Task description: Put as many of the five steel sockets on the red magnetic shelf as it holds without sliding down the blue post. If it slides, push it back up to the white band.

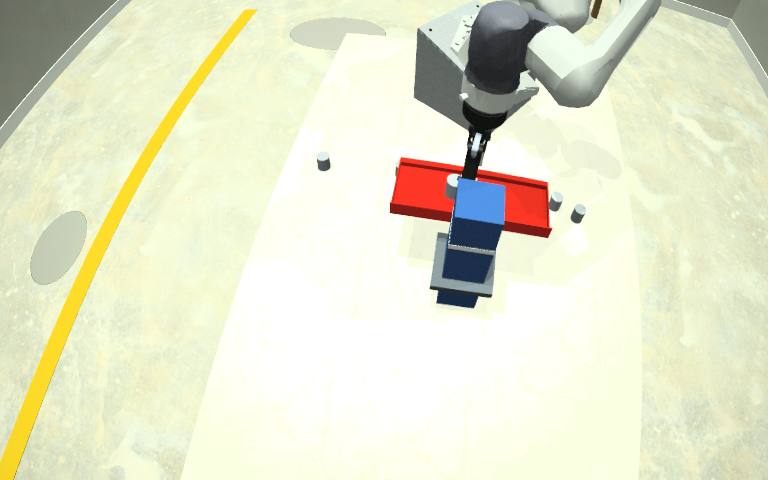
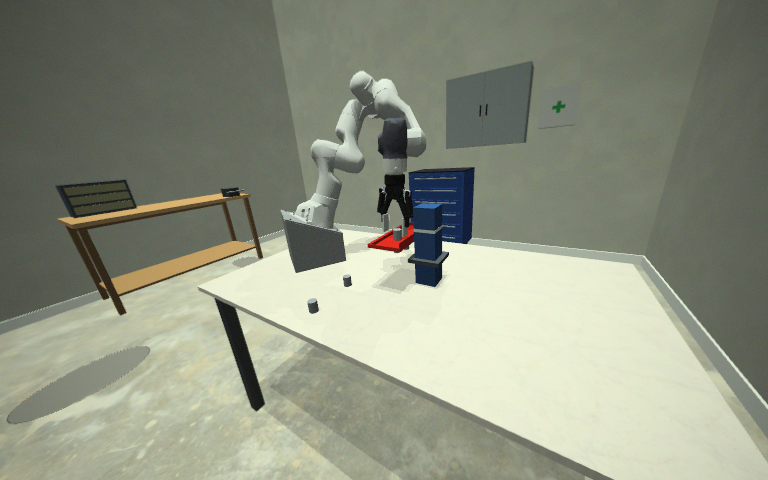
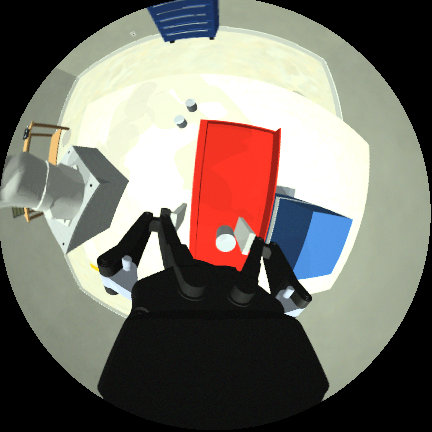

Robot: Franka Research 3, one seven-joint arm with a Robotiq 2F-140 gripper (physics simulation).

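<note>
The red shelf (image 1: 421, 186) (image 2: 385, 244) (image 3: 235, 170) is on the blue post (image 1: 480, 200) (image 2: 428, 249) (image 3: 327, 245), near the height of the white band (image 1: 471, 249) (image 2: 428, 230); the exact contact is hidden. One steel socket (image 1: 451, 186) (image 2: 397, 234) (image 3: 226, 241) stands upright on the shelf. My gripper (image 2: 395, 224) (image 3: 210, 217) is open around the socket's place, one finger pad close beside it. Two sockets (image 1: 556, 201) (image 1: 577, 213) (image 3: 180, 121) (image 3: 191, 105) stand past one shelf end. Another socket (image 1: 323, 161) (image 2: 312, 305) and a partly hidden socket (image 1: 397, 167) (image 2: 347, 280) stand toward the other end.
A grey collar (image 1: 440, 268) (image 2: 416, 260) surrounds the post's lower part. The grey robot mount (image 1: 438, 73) (image 2: 314, 246) (image 3: 102, 195) stands behind the shelf. A wooden bench (image 2: 169, 207) and a blue drawer cabinet (image 2: 465, 198) (image 3: 187, 20) stand beyond the table.
</note>
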